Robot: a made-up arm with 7 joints. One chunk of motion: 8 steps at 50 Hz.
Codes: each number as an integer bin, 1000 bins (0 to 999) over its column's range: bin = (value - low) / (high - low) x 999, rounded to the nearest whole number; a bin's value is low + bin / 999 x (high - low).
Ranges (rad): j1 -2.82..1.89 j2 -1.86..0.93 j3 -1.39..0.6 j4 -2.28..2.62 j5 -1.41..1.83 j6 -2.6..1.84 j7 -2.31..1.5
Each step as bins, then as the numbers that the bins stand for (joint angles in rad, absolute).
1 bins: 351 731 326 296 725 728 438
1 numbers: -1.1651 0.1815 -0.7406 -0.8281 0.9414 0.6356 -0.6395
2 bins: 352 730 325 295 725 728 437
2 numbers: -1.1604 0.1787 -0.7426 -0.8331 0.9414 0.6356 -0.6434
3 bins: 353 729 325 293 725 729 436
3 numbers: -1.1557 0.1759 -0.7426 -0.8429 0.9414 0.6400 -0.6472
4 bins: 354 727 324 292 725 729 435
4 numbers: -1.1510 0.1704 -0.7446 -0.8478 0.9414 0.6400 -0.6510
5 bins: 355 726 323 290 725 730 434
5 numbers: -1.1463 0.1676 -0.7466 -0.8576 0.9414 0.6444 -0.6548
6 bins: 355 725 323 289 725 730 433
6 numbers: -1.1463 0.1648 -0.7466 -0.8625 0.9414 0.6444 -0.6586
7 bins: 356 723 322 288 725 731 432
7 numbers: -1.1416 0.1592 -0.7486 -0.8674 0.9414 0.6489 -0.6624
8 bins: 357 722 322 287 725 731 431
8 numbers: -1.1368 0.1564 -0.7486 -0.8723 0.9414 0.6489 -0.6662
